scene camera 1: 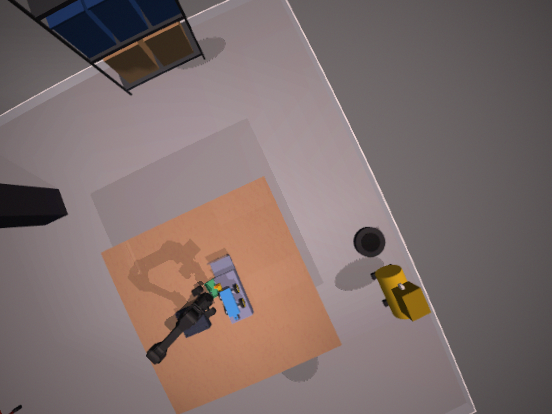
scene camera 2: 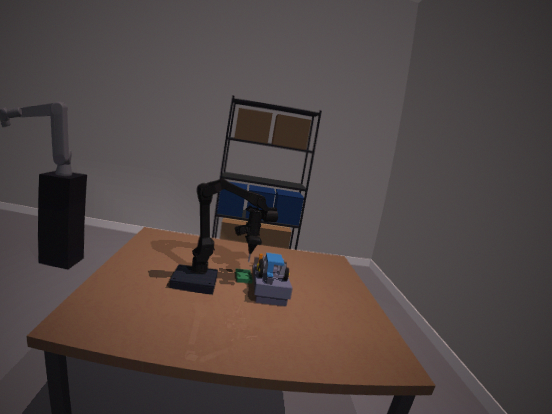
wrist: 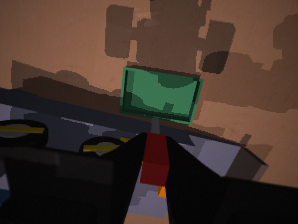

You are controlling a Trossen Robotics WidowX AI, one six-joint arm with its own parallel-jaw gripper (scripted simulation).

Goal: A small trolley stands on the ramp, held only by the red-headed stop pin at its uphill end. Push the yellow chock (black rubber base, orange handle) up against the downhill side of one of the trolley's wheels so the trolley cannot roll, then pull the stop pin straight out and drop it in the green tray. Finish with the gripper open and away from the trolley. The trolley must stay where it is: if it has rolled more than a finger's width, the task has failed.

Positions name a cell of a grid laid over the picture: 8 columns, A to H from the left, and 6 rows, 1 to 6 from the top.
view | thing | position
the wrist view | my gripper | E4
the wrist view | red-headed stop pin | E5
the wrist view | green tray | E3
